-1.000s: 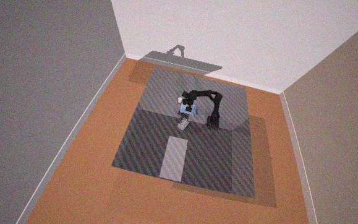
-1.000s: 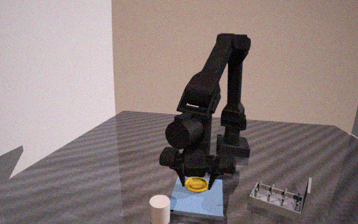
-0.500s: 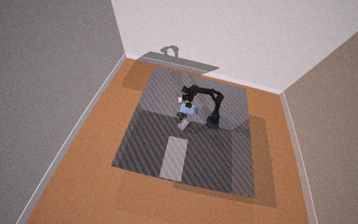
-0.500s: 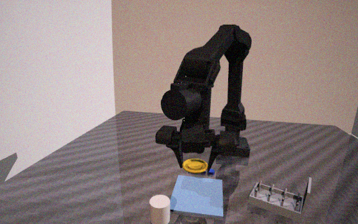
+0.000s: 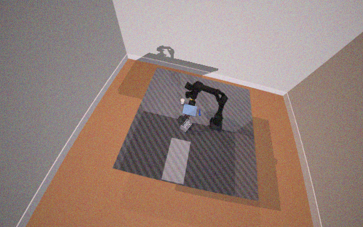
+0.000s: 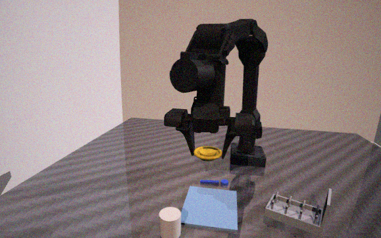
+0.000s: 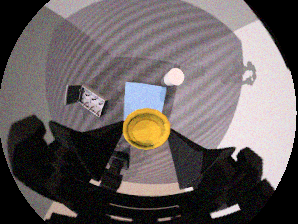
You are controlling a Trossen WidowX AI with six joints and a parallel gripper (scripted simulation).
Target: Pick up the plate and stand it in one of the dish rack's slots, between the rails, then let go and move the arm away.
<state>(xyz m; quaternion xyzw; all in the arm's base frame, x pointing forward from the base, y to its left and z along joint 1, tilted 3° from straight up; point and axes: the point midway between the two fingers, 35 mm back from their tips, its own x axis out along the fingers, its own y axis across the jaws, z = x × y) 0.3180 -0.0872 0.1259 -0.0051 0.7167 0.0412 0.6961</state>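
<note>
The white dish rack lies 21 cm to the left of my gripper tip, 11 cm below it and 2 cm behind it. Round my gripper tip: pale cylinder (11 cm below, 11 cm ahead, 5 cm to the right); then small yellow plate (1 cm above); then light blue flat pad (14 cm below, 1 cm to the left, 1 cm behind).
</note>
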